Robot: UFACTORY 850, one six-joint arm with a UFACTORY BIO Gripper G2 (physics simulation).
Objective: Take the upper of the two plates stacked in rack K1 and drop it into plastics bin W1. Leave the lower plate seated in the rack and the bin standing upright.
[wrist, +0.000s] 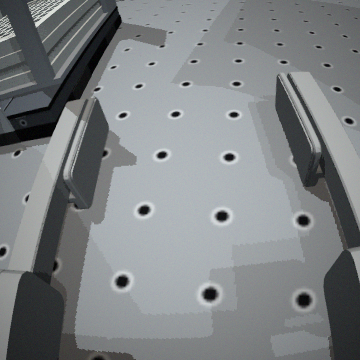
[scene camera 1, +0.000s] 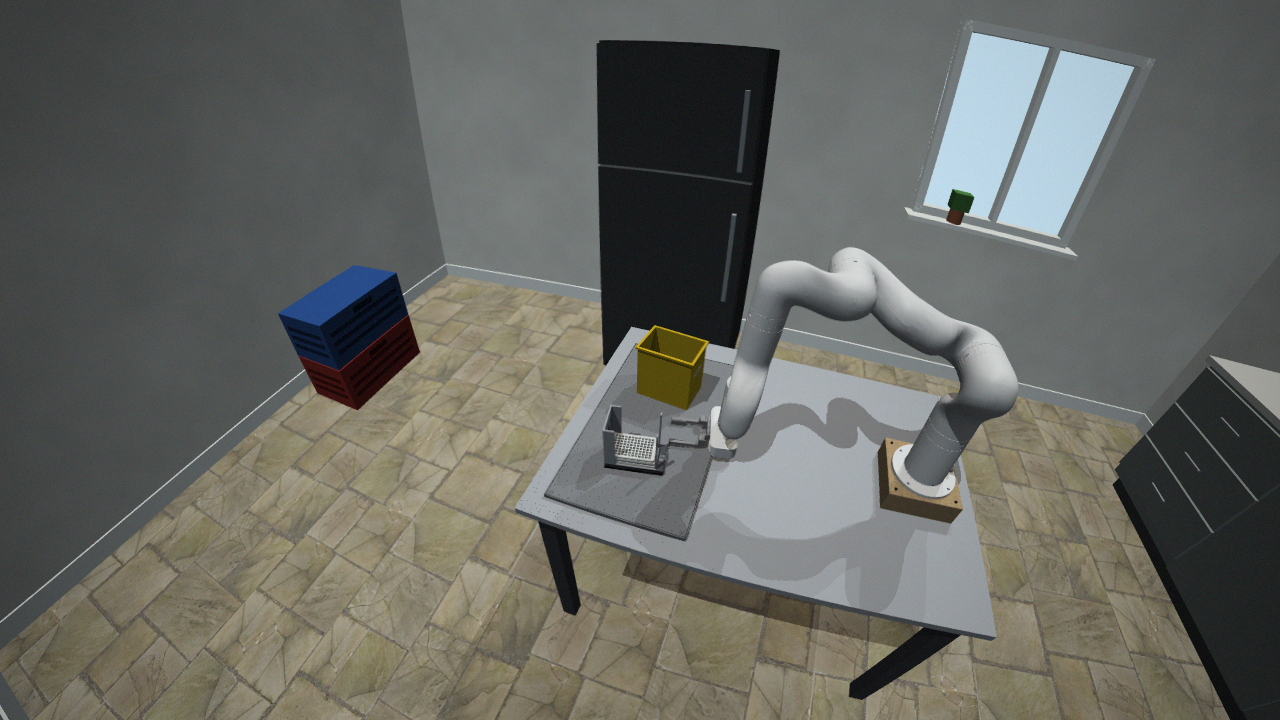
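Rack K1 [scene camera 1: 612, 437] [wrist: 34, 45] stands upright on the perforated board, with posts at its gripper-facing side. The stacked plates are in it; the upper plate [scene camera 1: 636, 445] shows its white grid top. In the wrist view the rack is cut off at the upper left. The yellow plastics bin W1 [scene camera 1: 667, 380] stands upright behind the rack, its mouth up. My gripper [scene camera 1: 673, 431] [wrist: 193, 135] is shut, its fingers still standing apart with nothing between them. It is low over the board, just right of the rack in the scene view; in the wrist view the rack lies beyond the left finger.
The perforated board [scene camera 1: 608, 497] [wrist: 190, 185] lies on the grey table [scene camera 1: 760, 537]. My arm's wooden base block [scene camera 1: 914, 505] is at the table's right. A black fridge [scene camera 1: 675, 232] stands behind the table. Blue [scene camera 1: 349, 300] and red [scene camera 1: 380, 362] crates are stacked on the floor at left.
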